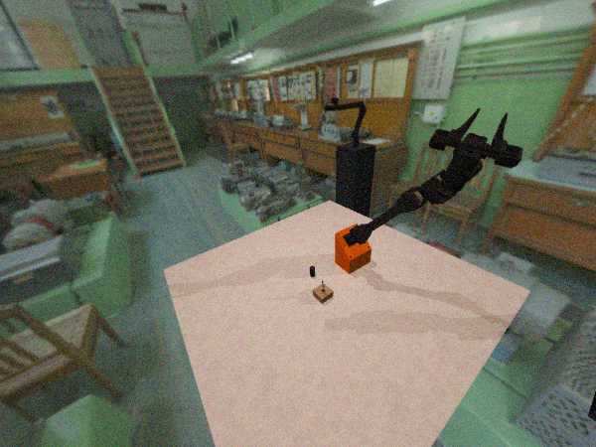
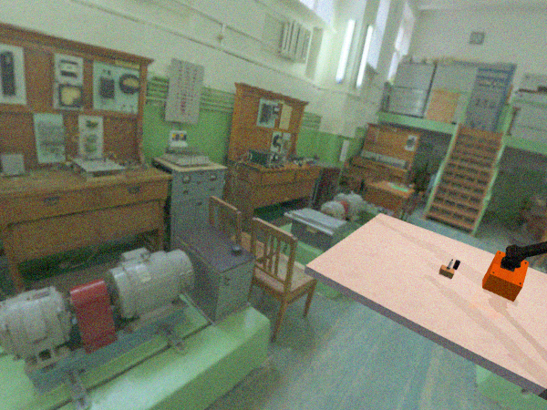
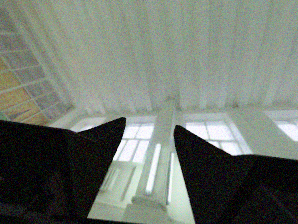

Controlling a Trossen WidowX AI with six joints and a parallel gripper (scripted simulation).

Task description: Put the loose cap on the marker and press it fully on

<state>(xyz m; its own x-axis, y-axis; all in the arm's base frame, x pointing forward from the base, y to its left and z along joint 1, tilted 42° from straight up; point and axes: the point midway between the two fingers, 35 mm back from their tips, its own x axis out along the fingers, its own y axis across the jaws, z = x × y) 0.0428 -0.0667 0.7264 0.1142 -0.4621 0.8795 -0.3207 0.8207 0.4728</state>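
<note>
Now: gripper tip 74 cm above the dark marker cap, 50 cm to the left of it and 15 cm short of it.
</note>
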